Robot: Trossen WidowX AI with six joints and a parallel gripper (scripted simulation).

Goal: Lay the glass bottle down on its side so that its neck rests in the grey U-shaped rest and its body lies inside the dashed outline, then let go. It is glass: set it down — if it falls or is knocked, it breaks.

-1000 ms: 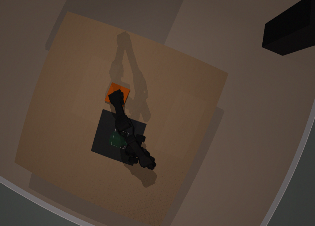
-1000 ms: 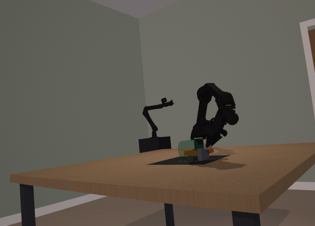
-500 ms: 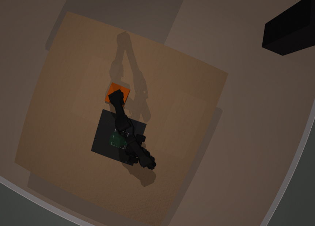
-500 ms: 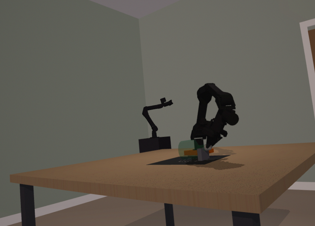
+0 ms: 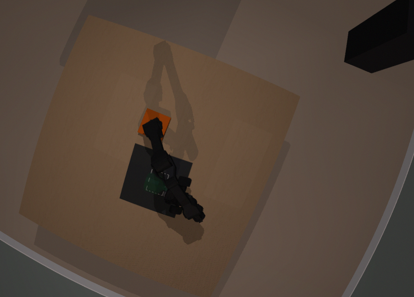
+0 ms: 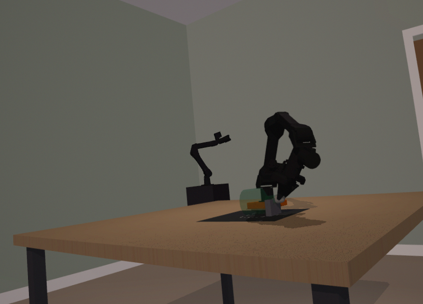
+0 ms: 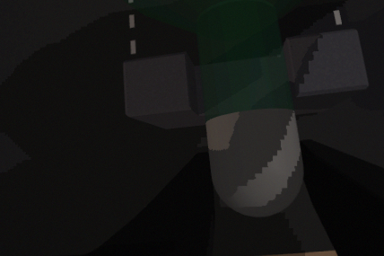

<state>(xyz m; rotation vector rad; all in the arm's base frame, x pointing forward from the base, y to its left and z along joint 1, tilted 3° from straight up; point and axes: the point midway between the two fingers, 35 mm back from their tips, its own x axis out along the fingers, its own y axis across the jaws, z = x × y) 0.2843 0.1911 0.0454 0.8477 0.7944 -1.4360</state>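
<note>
Now: gripper tip 50 mm to the left of the green glass bottle. Round my gripper tip: black mat 110 mm to the right, 50 mm below.
</note>
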